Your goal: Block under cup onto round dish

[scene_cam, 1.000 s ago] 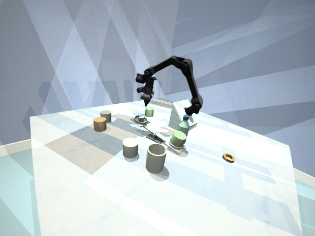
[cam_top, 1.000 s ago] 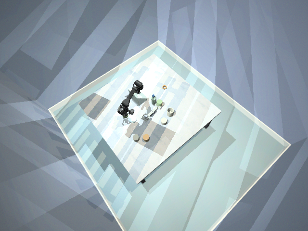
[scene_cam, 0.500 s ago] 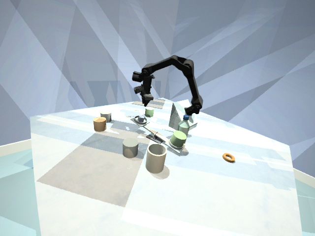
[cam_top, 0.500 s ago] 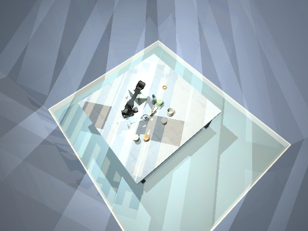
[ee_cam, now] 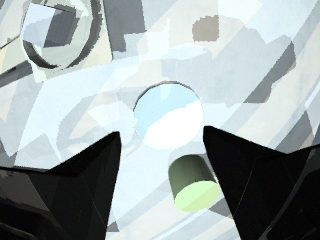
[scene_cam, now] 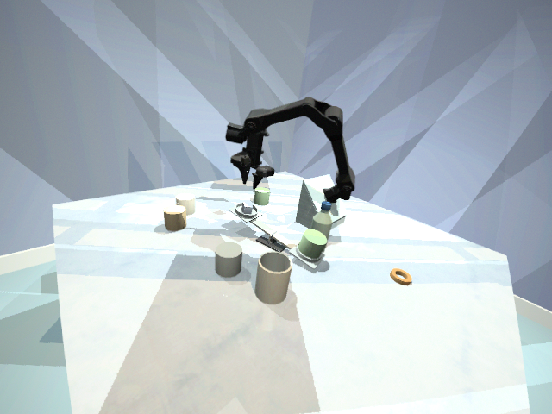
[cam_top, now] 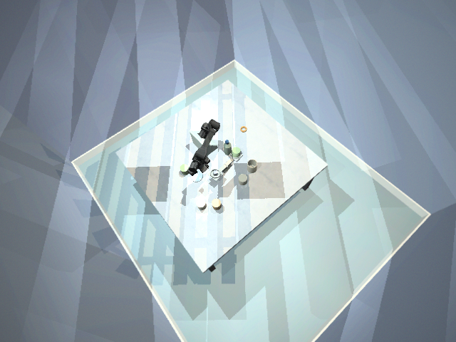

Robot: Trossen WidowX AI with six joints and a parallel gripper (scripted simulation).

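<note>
Now: gripper tip 70 mm short of the grey block, 100 mm to the right of it and 40 mm above it. Also, from my gripper tip: pale blue round dish: 40 mm behind, 30 mm to the right, 120 mm below; tan cylinder: 260 mm ahead, 20 mm to the right, 90 mm below; blue-capped bottle: 80 mm behind, 310 mm to the left, 10 mm below.
</note>
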